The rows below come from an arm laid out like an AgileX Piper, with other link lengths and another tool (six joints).
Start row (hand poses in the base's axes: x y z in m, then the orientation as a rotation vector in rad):
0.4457, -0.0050, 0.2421, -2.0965, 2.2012, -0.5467
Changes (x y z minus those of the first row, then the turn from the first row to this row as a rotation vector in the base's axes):
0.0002, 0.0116, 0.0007, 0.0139, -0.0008, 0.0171
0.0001, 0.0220, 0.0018, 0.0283, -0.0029, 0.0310
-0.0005, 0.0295, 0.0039, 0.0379, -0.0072, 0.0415
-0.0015, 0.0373, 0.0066, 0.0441, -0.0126, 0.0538
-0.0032, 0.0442, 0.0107, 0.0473, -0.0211, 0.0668
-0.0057, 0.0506, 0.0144, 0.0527, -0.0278, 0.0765
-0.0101, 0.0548, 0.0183, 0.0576, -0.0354, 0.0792
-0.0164, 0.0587, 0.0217, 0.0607, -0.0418, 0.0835
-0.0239, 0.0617, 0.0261, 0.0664, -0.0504, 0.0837
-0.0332, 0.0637, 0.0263, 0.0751, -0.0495, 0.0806
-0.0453, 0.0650, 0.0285, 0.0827, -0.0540, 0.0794
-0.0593, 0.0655, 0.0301, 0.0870, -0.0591, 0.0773
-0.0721, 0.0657, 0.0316, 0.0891, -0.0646, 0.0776
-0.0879, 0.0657, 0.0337, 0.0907, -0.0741, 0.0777
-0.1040, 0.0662, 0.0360, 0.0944, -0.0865, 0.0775
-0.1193, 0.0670, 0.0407, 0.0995, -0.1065, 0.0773
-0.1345, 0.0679, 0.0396, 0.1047, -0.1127, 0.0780
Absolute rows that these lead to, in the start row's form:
0.4459, 0.0066, 0.2428, -2.1059, 2.1781, -0.5294
0.4458, 0.0170, 0.2439, -2.1107, 2.1579, -0.5130
0.4452, 0.0245, 0.2460, -2.1128, 2.1416, -0.5047
0.4442, 0.0323, 0.2487, -2.1174, 2.1232, -0.5013
0.4425, 0.0392, 0.2528, -2.1218, 2.1030, -0.5044
0.4400, 0.0456, 0.2565, -2.1232, 2.0872, -0.5033
0.4356, 0.0498, 0.2604, -2.1176, 2.0793, -0.5043
0.4293, 0.0537, 0.2638, -2.1153, 2.0704, -0.5061
0.4218, 0.0567, 0.2682, -2.1063, 2.0648, -0.5071
0.4125, 0.0587, 0.2684, -2.0998, 2.0673, -0.4963
0.4004, 0.0600, 0.2706, -2.0916, 2.0650, -0.4915
0.3864, 0.0605, 0.2722, -2.0838, 2.0640, -0.4912
0.3736, 0.0607, 0.2737, -2.0790, 2.0605, -0.4937
0.3578, 0.0607, 0.2758, -2.0713, 2.0552, -0.5003
0.3417, 0.0612, 0.2781, -2.0602, 2.0485, -0.5071
0.3264, 0.0620, 0.2828, -2.0428, 2.0375, -0.5188
0.3112, 0.0629, 0.2817, -2.0364, 2.0325, -0.5182

